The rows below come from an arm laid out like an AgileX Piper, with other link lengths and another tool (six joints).
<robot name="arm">
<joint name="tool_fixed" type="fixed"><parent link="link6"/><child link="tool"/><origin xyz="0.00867 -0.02 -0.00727" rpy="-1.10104 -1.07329 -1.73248"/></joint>
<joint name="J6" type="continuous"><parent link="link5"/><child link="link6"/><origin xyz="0.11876 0 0.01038"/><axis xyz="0.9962 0 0.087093"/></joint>
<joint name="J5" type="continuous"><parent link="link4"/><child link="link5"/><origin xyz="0 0 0"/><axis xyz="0 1 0"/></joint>
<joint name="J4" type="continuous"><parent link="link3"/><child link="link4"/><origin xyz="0.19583 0 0.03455"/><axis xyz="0.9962 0 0.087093"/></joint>
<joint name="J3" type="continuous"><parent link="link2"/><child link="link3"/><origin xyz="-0.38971 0 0.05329"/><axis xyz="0 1 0"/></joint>
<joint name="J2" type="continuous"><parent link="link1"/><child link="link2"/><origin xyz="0 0 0"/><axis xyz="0 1 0"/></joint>
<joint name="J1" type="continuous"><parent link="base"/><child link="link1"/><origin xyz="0 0 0.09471"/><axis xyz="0 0 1"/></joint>
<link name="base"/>
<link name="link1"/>
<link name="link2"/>
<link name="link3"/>
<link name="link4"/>
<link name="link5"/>
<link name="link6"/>
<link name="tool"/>
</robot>
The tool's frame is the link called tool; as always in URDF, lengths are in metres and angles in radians. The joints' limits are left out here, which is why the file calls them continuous.
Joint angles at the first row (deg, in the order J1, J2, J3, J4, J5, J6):
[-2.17 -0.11 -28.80 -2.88 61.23 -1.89]
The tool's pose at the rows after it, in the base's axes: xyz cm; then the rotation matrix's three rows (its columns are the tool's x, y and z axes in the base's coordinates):
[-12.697, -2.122, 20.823], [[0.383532, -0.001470, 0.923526], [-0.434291, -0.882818, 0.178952], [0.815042, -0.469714, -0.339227]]
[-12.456, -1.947, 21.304], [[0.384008, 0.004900, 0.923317], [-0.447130, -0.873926, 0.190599], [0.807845, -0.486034, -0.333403]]
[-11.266, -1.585, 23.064], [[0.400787, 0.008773, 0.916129], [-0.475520, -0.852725, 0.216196], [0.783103, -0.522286, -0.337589]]
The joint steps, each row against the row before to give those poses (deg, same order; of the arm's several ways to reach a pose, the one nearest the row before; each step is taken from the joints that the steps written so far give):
[0.00 0.00 0.00 0.00 0.00 0.00]
[0.00 0.96 -0.43 0.89 -0.63 0.39]
[0.00 4.36 -1.05 1.99 -2.41 0.79]

